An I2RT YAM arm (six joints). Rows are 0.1 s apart.
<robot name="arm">
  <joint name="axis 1" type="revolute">
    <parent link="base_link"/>
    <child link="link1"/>
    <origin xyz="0 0 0.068"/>
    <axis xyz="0 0 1"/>
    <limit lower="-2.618" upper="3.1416"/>
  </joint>
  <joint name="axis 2" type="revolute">
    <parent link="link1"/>
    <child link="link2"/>
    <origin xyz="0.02 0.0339 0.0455"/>
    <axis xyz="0 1 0"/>
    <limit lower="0" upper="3.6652"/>
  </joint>
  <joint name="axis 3" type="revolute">
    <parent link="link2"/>
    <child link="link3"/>
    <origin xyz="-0.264 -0.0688 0"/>
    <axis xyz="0 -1 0"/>
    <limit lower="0" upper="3.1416"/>
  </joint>
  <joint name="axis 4" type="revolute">
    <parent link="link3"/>
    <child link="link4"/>
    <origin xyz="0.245 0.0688 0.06"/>
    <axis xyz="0 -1 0"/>
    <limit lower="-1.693" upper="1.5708"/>
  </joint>
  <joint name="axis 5" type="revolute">
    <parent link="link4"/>
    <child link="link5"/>
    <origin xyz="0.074 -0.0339 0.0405"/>
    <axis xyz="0 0 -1"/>
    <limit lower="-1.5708" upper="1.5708"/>
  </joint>
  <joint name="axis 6" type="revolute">
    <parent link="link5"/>
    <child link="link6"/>
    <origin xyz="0.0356 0 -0.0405"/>
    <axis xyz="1 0 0"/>
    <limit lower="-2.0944" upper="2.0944"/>
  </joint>
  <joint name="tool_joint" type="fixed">
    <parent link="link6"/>
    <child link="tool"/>
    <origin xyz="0 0 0" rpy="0 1.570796 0"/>
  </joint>
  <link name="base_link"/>
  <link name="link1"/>
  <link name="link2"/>
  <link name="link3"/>
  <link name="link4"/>
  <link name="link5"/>
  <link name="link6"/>
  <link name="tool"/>
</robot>
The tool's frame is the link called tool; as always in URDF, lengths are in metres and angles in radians.
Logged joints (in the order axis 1, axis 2, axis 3, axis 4, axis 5, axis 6), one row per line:
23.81 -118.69 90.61 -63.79 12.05 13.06
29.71 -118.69 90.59 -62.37 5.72 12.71
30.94 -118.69 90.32 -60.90 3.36 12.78
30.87 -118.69 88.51 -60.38 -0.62 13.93
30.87 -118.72 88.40 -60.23 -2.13 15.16
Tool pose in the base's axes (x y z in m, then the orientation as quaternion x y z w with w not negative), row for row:
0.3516 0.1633 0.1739 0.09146 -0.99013 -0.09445 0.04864
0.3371 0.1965 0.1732 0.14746 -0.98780 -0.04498 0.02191
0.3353 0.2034 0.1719 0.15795 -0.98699 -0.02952 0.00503
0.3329 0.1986 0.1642 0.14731 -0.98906 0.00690 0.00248
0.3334 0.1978 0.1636 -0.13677 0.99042 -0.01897 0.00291
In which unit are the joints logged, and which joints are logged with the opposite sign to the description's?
The joints are logged in degrees. Opposite sign: axis 2, axis 5.
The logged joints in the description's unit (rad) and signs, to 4 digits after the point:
0.4156 2.0715 1.5814 -1.1133 -0.2103 0.2279
0.5185 2.0715 1.5811 -1.0886 -0.0998 0.2218
0.5400 2.0715 1.5764 -1.0629 -0.0586 0.2231
0.5388 2.0715 1.5448 -1.0538 0.0108 0.2431
0.5388 2.0721 1.5429 -1.0512 0.0372 0.2646

